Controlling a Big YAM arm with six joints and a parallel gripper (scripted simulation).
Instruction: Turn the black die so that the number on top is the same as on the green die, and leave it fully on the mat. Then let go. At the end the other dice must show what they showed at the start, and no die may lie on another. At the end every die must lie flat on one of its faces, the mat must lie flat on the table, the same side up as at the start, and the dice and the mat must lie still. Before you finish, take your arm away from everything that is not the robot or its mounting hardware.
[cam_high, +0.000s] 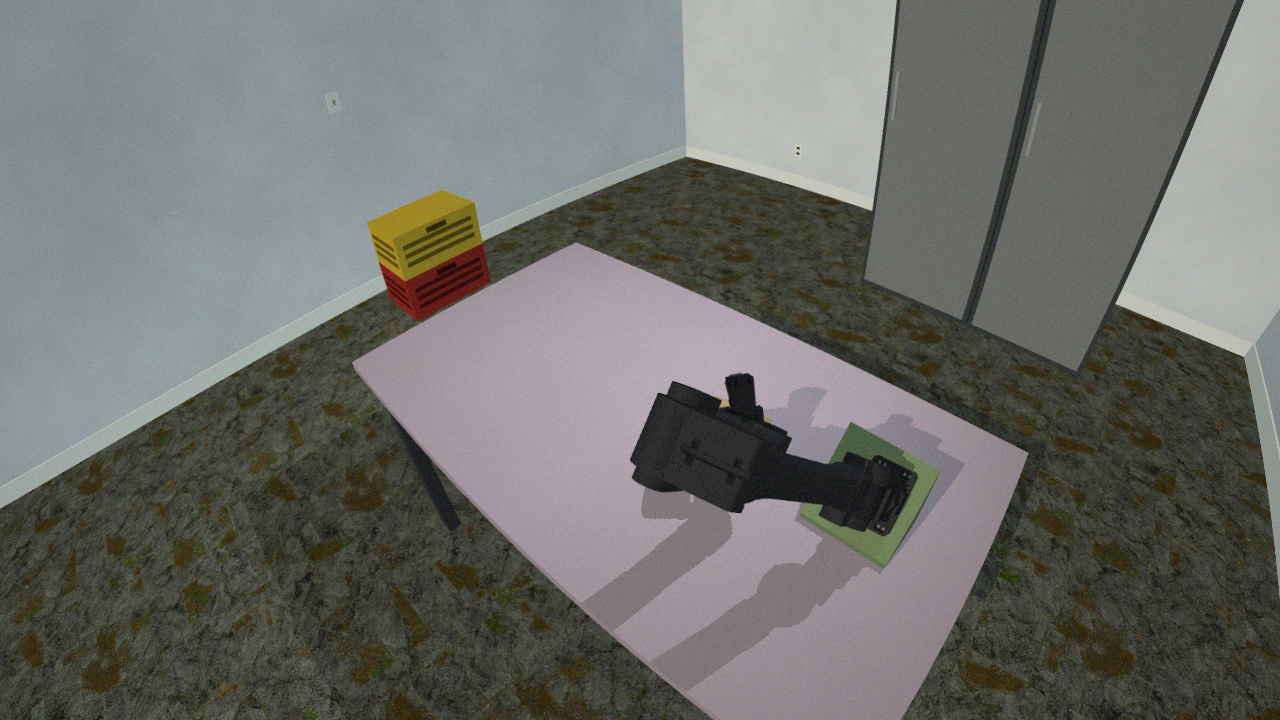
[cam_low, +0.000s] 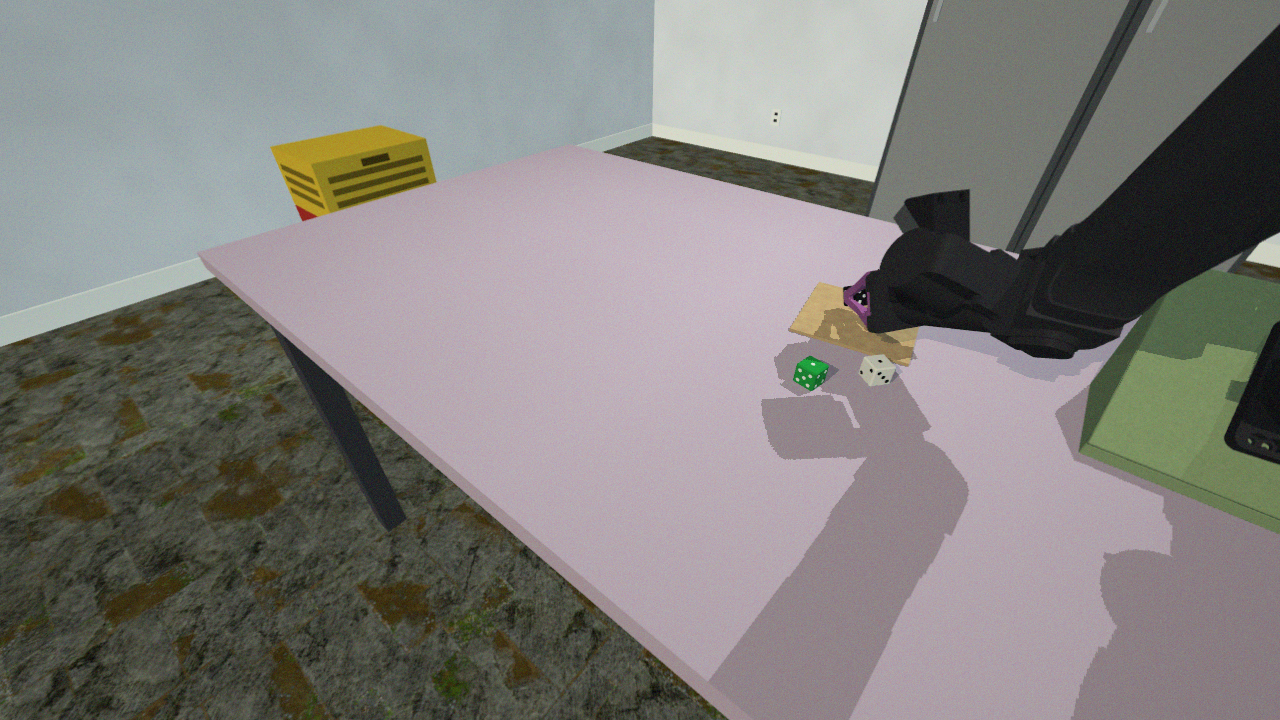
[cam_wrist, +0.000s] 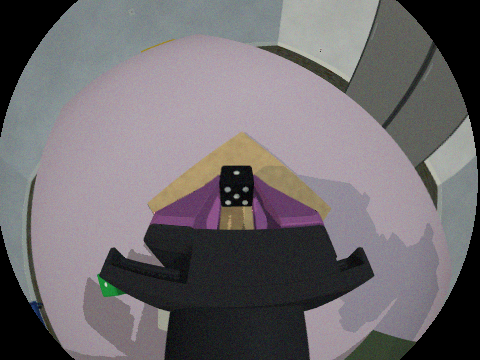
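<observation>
The tan mat is 30 mm below my hand and 10 mm behind it. Also, from my hand: black die (right at my hand); green die (160 mm to the left, 20 mm below, 10 mm behind); white die (110 mm to the left, 60 mm behind, 20 mm below).
</observation>
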